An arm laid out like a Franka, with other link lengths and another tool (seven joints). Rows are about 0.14 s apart.
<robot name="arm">
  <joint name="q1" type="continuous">
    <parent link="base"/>
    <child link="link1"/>
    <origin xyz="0 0 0.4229" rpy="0 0 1.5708"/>
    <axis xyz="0 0 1"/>
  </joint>
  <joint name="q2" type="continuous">
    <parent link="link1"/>
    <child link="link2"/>
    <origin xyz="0 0 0" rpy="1.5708 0 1.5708"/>
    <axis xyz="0 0 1"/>
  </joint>
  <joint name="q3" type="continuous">
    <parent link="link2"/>
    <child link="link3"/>
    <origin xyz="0 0.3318 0" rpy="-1.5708 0 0"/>
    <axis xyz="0 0 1"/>
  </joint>
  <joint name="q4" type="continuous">
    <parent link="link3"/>
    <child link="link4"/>
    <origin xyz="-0.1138 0 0" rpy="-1.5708 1.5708 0"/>
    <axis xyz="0 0 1"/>
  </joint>
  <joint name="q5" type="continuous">
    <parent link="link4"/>
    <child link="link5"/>
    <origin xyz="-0.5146 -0.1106 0" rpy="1.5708 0 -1.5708"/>
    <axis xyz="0 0 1"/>
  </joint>
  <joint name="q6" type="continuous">
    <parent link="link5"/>
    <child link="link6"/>
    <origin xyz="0 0 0" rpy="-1.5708 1.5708 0"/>
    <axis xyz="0 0 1"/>
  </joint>
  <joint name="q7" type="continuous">
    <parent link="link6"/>
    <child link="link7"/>
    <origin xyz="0 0.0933 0" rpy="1.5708 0 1.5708"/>
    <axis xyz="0 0 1"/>
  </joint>
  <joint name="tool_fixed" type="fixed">
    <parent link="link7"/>
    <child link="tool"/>
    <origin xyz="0.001 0.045 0.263" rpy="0 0.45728 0.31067"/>
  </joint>
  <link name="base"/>
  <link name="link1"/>
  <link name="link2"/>
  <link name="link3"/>
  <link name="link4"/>
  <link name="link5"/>
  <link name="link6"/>
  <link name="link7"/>
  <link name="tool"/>
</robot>
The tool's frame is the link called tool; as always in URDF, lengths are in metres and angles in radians. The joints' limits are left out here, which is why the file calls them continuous.
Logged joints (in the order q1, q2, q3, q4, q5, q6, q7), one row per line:
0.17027, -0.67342, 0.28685, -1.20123, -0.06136, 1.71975, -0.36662
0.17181, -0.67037, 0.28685, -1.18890, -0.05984, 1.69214, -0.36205
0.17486, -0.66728, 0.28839, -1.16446, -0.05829, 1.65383, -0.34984
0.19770, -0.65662, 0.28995, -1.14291, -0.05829, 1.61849, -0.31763
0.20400, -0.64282, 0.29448, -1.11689, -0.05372, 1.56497, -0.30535
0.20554, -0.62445, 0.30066, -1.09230, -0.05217, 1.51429, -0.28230
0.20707, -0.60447, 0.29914, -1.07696, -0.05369, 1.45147, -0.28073
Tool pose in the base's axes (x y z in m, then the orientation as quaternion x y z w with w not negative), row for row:
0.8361, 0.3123, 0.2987, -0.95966, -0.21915, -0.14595, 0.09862
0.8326, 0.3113, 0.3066, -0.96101, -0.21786, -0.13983, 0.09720
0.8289, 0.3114, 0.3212, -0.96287, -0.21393, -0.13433, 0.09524
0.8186, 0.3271, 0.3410, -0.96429, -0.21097, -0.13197, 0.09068
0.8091, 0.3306, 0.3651, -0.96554, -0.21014, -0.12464, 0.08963
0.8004, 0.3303, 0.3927, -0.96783, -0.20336, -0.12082, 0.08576
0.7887, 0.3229, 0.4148, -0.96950, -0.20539, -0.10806, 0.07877
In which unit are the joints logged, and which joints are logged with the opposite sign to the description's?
The joints are logged in radians. Opposite sign: q2.
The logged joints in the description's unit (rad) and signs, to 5 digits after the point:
0.17027, 0.67342, 0.28685, -1.20123, -0.06136, 1.71975, -0.36662
0.17181, 0.67037, 0.28685, -1.18890, -0.05984, 1.69214, -0.36205
0.17486, 0.66728, 0.28839, -1.16446, -0.05829, 1.65383, -0.34984
0.19770, 0.65662, 0.28995, -1.14291, -0.05829, 1.61849, -0.31763
0.20400, 0.64282, 0.29448, -1.11689, -0.05372, 1.56497, -0.30535
0.20554, 0.62445, 0.30066, -1.09230, -0.05217, 1.51429, -0.28230
0.20707, 0.60447, 0.29914, -1.07696, -0.05369, 1.45147, -0.28073

